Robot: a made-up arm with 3 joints. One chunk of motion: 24 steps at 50 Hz.
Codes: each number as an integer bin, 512 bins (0 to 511) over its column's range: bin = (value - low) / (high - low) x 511, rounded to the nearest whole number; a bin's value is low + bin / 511 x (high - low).
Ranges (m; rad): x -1..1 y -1..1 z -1..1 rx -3.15..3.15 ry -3.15..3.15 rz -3.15..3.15
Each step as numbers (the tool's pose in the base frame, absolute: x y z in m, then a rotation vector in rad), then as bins.
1 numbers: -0.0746 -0.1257 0.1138 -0.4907 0.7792 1.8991
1 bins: 236 223 285 216 319 410
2 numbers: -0.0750 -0.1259 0.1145 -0.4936 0.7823 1.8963
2 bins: 236 223 285 215 319 409
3 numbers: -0.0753 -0.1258 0.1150 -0.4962 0.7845 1.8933
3 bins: 236 223 285 215 319 409
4 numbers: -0.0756 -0.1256 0.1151 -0.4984 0.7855 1.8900
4 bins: 236 223 285 215 319 409
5 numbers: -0.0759 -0.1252 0.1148 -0.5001 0.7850 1.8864
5 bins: 236 224 285 215 319 409
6 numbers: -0.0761 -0.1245 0.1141 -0.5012 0.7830 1.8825
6 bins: 236 224 285 215 319 408
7 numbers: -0.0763 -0.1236 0.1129 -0.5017 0.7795 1.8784
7 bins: 236 224 284 215 319 408
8 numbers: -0.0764 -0.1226 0.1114 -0.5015 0.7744 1.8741
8 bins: 236 224 284 215 318 408
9 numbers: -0.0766 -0.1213 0.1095 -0.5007 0.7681 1.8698
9 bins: 236 225 283 215 318 407
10 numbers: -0.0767 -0.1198 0.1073 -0.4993 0.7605 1.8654
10 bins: 236 225 283 215 317 407
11 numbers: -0.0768 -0.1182 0.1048 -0.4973 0.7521 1.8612
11 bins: 236 225 282 215 317 406
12 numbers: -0.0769 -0.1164 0.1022 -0.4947 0.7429 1.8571
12 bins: 236 226 282 215 316 406
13 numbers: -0.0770 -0.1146 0.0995 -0.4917 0.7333 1.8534
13 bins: 236 226 281 216 315 406
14 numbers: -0.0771 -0.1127 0.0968 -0.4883 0.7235 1.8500
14 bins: 236 227 280 216 314 406
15 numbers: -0.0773 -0.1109 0.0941 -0.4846 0.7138 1.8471
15 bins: 236 227 280 216 313 405
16 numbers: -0.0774 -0.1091 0.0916 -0.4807 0.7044 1.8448
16 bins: 236 228 279 217 313 405
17 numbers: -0.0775 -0.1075 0.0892 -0.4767 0.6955 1.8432
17 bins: 236 228 278 217 312 405
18 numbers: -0.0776 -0.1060 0.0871 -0.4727 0.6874 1.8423
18 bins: 236 228 278 217 311 405
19 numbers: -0.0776 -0.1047 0.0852 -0.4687 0.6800 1.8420
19 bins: 236 229 277 217 311 405
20 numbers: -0.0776 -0.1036 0.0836 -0.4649 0.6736 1.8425
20 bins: 236 229 277 218 310 405
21 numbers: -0.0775 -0.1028 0.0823 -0.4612 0.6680 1.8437
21 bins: 236 229 277 218 310 405
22 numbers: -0.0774 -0.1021 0.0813 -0.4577 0.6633 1.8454
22 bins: 236 229 276 218 309 405
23 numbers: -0.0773 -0.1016 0.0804 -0.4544 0.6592 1.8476
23 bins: 236 230 276 219 309 405
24 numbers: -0.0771 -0.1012 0.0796 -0.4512 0.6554 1.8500
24 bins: 236 230 276 219 309 406
